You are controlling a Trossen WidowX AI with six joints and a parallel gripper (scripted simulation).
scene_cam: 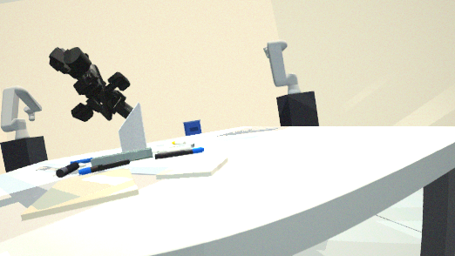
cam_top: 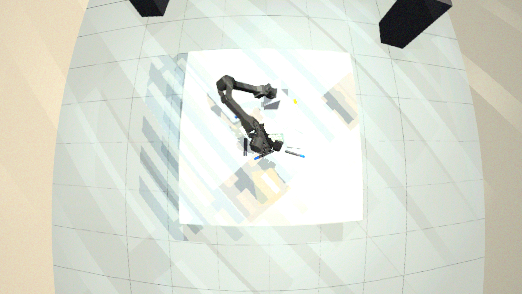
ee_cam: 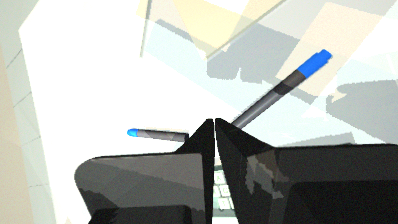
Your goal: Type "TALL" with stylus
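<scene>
Right now my gripper tip is 240 mm past the blue stylus, 190 mm to the left of it and 120 mm above it. The rest, counted from my gripper tip: flat pad 240 mm behind, 80 mm to the left, 130 mm below; tan pad 220 mm ahead, 10 mm to the left, 130 mm below; black marker 20 mm behind, 160 mm to the right, 120 mm below.
</scene>
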